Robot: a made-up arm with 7 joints.
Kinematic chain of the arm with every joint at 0, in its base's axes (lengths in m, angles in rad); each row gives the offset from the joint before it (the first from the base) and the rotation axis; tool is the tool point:
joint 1: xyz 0 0 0.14 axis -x
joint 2: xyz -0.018 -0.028 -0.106 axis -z
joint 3: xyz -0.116 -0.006 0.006 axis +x
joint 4: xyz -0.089 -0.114 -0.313 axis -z
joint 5: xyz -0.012 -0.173 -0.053 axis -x
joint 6: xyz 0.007 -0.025 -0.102 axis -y
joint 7: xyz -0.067 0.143 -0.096 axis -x
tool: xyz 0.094 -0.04 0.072
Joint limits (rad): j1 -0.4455..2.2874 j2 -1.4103..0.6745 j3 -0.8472..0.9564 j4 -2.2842..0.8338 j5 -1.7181..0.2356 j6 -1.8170..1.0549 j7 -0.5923..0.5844
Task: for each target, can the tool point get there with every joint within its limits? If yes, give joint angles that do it. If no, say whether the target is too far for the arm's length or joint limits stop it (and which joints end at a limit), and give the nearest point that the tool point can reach.
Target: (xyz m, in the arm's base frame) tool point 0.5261 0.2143 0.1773
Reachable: no: joint limits stop it (at a limit: joint 1, joint 2, joint 3, joint 5, joint 6, joint 7) | nearest point 0.2730 0.0934 0.3848 | short by 0.349 m
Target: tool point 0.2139 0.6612 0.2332
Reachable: no: joint limits stop it (at a limit: joint 1, joint 3, joint 4, joint 5, joint 7) | nearest point 0.1270 0.5079 -0.0237 | short by 0.312 m
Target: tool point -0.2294 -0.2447 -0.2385
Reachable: yes | joints 0.4675 0.2114 0.2020 -1.5897 -1.0615 -1.3517 0.4726
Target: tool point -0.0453 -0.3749 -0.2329
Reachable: yes | joints 0.1203 -0.4340 -0.2878 -0.1779 -1.0575 0.8363 -0.3925
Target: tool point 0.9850 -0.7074 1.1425
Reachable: no: too far | nearest point 0.4108 -0.3515 0.6382 | short by 0.843 m
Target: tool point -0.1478 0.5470 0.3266
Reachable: no: joint limits stop it (at a limit: joint 1, joint 3, joint 4, joint 5, joint 7) | nearest point -0.1076 0.5011 -0.0099 | short by 0.342 m
